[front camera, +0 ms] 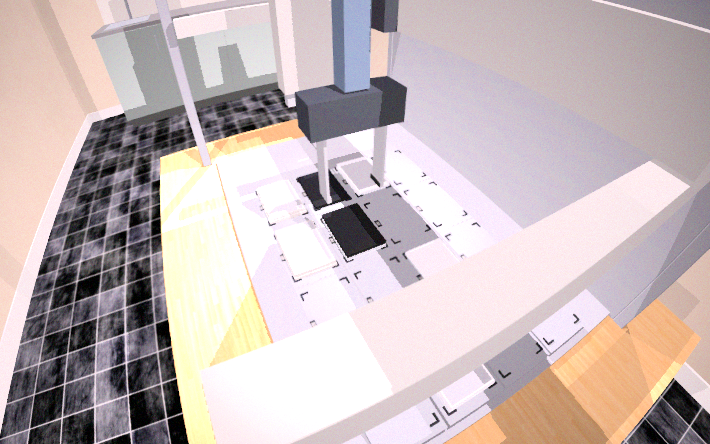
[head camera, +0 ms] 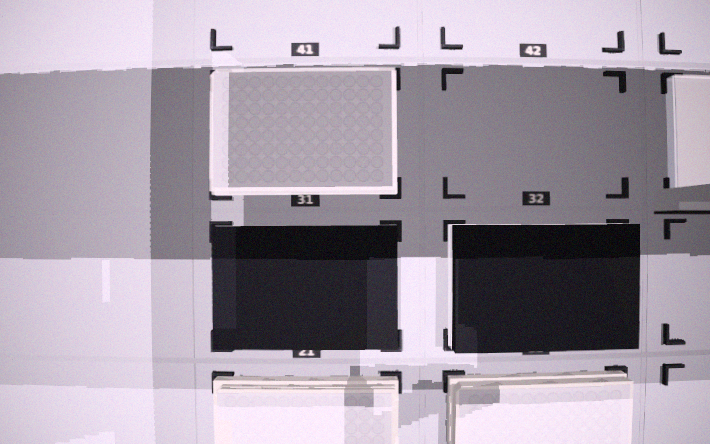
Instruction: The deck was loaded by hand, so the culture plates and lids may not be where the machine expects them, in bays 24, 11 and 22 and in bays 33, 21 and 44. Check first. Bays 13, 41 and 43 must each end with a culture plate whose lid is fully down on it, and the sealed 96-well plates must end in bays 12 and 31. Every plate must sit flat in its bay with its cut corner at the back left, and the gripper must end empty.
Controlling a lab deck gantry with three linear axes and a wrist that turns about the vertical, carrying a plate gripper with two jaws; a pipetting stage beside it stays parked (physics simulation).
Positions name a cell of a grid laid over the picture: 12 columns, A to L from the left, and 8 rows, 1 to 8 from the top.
A black slab shows in the front camera view (F4) and in the head camera view (E6). A black slab shows in the front camera view (G5) and in the head camera view (J6).
